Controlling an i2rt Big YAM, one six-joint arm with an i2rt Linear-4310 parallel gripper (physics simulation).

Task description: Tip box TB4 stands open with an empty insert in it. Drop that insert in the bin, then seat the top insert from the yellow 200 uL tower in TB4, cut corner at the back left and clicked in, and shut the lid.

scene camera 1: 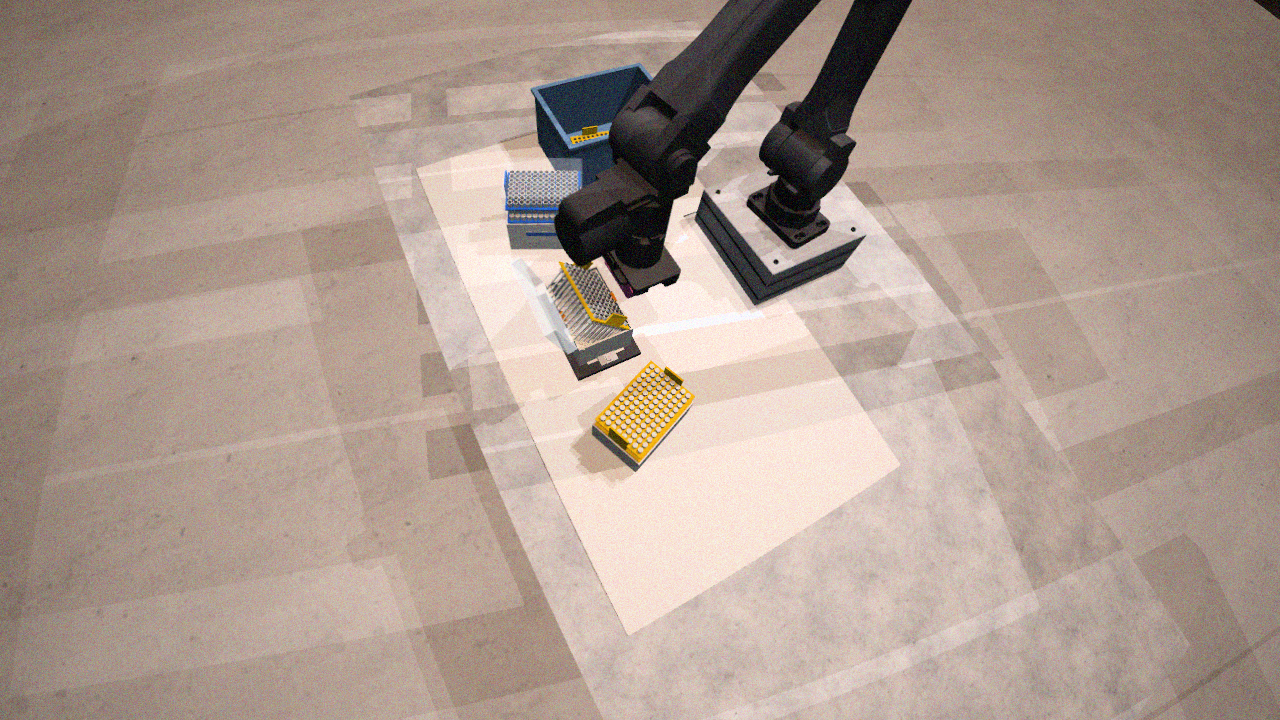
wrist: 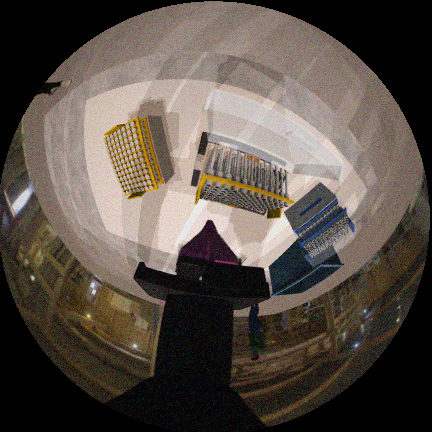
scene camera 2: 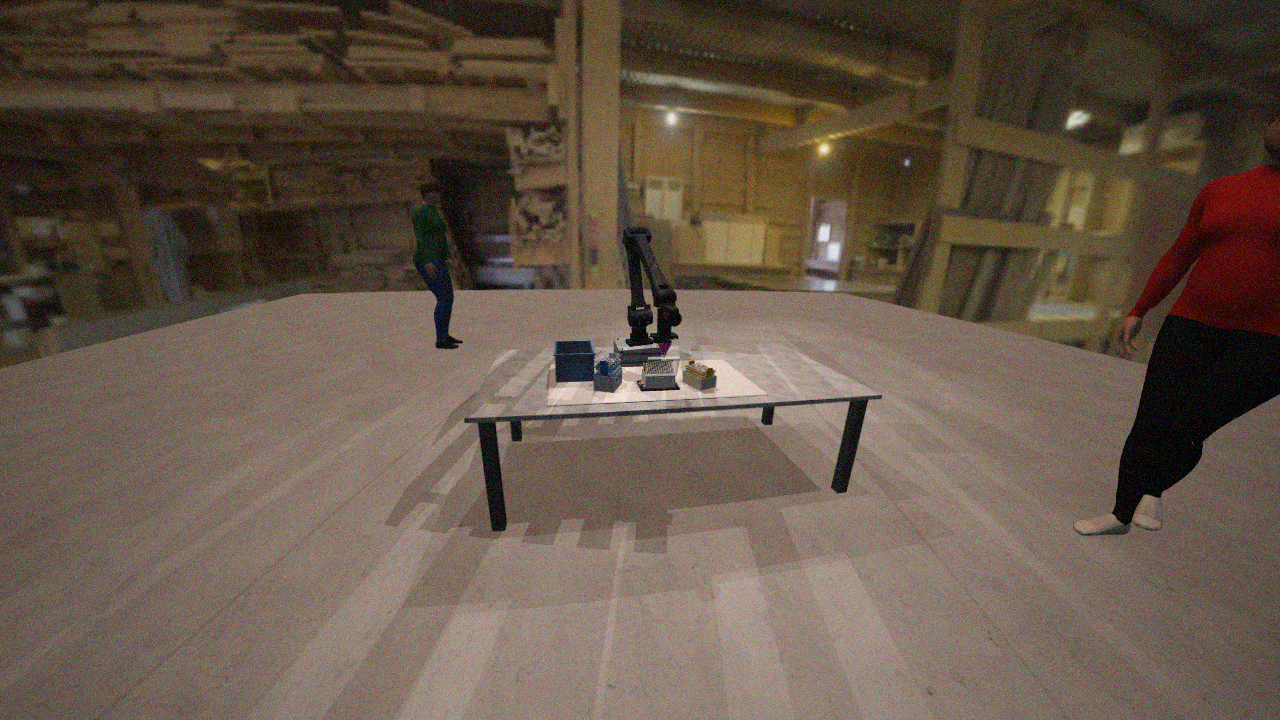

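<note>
Tip box TB4 [scene camera 1: 612, 346] [scene camera 2: 659, 380] stands on a dark base with its clear lid [scene camera 1: 539, 295] [wrist: 250, 114] open. A yellow insert full of tips [scene camera 1: 605, 302] [wrist: 240, 194] sits tilted in it, not level: its long edge away from the arm base is raised, and its top face leans towards the arm base. My gripper [scene camera 1: 628, 290] [scene camera 2: 665, 349] [wrist: 208, 222] is shut and empty, beside the box on the arm-base side. The yellow tower [scene camera 1: 644, 411] [scene camera 2: 699, 380] [wrist: 132, 157] stands apart with a tip-filled yellow insert on top. An empty yellow insert [scene camera 1: 588, 137] lies in the bin [scene camera 1: 553, 137] [scene camera 2: 573, 361] [wrist: 300, 280].
A blue tip tower [scene camera 1: 542, 191] [scene camera 2: 607, 371] [wrist: 327, 235] stands between TB4 and the bin. The arm's pedestal [scene camera 1: 733, 214] stands across the mat [scene camera 1: 716, 501] from TB4. Two people stand off the table in scene camera 2.
</note>
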